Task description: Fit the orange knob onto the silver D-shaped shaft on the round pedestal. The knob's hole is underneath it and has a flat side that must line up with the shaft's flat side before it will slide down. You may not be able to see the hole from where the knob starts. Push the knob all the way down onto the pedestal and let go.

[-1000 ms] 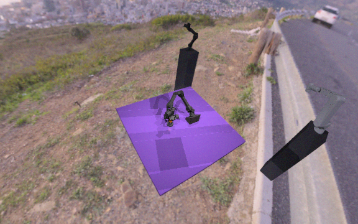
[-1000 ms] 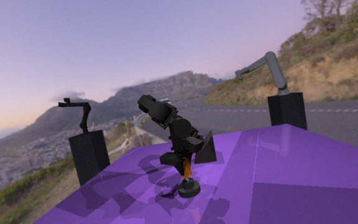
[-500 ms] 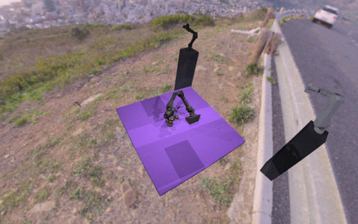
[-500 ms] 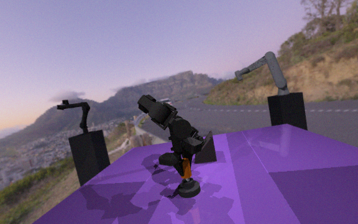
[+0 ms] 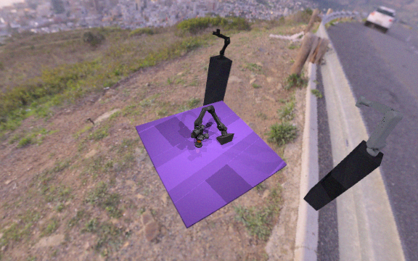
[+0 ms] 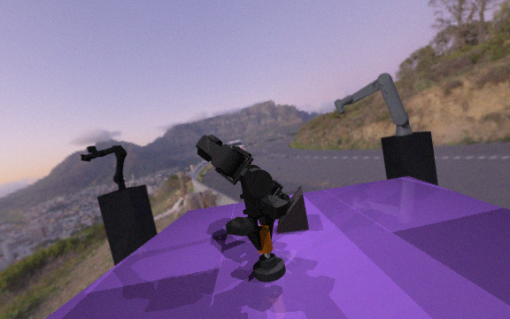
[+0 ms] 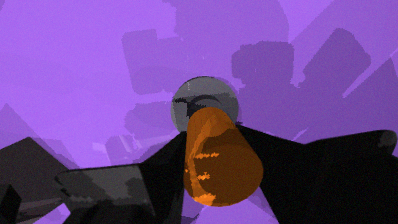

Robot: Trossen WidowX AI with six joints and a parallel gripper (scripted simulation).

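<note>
Right now my gripper tip is 3 cm below the orange knob. Round my gripper tip: round pedestal 4 cm below.
</note>
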